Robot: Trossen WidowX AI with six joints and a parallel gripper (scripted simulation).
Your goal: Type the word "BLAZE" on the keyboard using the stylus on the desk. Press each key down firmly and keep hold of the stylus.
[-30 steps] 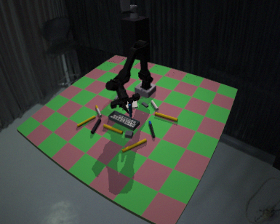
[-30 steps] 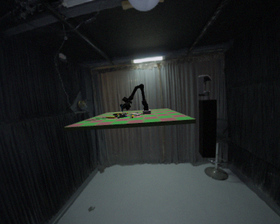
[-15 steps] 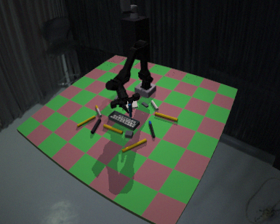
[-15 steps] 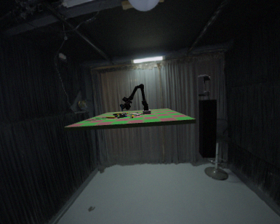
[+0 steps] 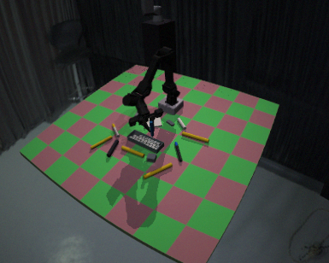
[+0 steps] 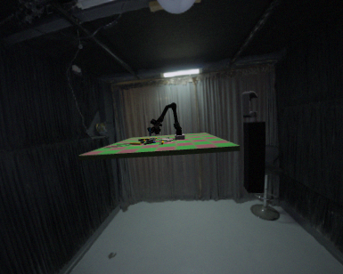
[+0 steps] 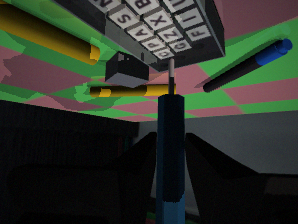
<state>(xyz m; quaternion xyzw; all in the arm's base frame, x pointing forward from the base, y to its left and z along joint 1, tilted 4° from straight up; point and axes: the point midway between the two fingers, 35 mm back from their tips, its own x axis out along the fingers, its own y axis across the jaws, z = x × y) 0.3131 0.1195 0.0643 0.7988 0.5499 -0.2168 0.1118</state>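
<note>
Right now the grey block is 9 cm below my gripper tip, 8 cm ahead of it and 7 cm to the left of it. From my gripper tip the other things lie so: blue stylus 1 cm below; stylus tip 5 cm below; blue-tipped pen 12 cm to the left, 9 cm below, 6 cm behind.
</note>
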